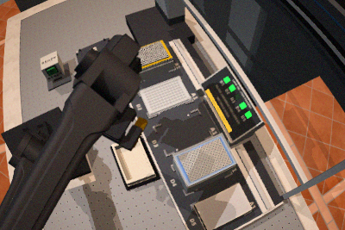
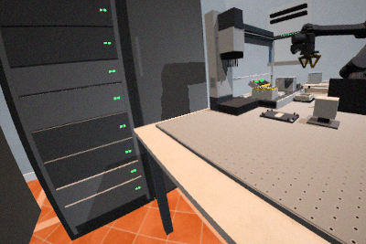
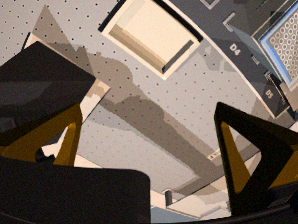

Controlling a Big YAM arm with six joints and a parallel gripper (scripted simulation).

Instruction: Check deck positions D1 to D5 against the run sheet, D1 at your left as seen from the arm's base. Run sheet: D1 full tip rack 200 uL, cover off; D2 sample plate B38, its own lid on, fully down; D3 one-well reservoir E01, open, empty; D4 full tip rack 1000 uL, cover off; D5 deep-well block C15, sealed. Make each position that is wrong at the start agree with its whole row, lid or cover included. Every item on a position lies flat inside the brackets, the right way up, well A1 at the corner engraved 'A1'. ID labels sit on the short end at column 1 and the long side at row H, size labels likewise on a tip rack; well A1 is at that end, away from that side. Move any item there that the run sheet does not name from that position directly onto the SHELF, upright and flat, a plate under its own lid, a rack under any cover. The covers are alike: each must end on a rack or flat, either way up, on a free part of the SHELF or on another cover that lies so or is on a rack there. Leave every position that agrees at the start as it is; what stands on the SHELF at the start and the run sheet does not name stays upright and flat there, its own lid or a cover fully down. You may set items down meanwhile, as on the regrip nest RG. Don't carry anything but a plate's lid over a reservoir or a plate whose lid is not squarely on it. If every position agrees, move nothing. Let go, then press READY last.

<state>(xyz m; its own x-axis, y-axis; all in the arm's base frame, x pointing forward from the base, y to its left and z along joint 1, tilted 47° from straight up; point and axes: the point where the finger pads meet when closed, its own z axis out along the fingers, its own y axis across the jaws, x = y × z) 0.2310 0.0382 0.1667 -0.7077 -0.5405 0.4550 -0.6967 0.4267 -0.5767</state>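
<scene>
Now: the one-well reservoir 210 mm below my hand and 10 mm ahead of it. Round my hand: sealed block (220 mm to the right, 180 mm ahead, 160 mm below); then blue-framed tip rack (180 mm ahead, 110 mm below, 90 mm to the right); then black regrip nest (220 mm below, 10 mm ahead).
</scene>
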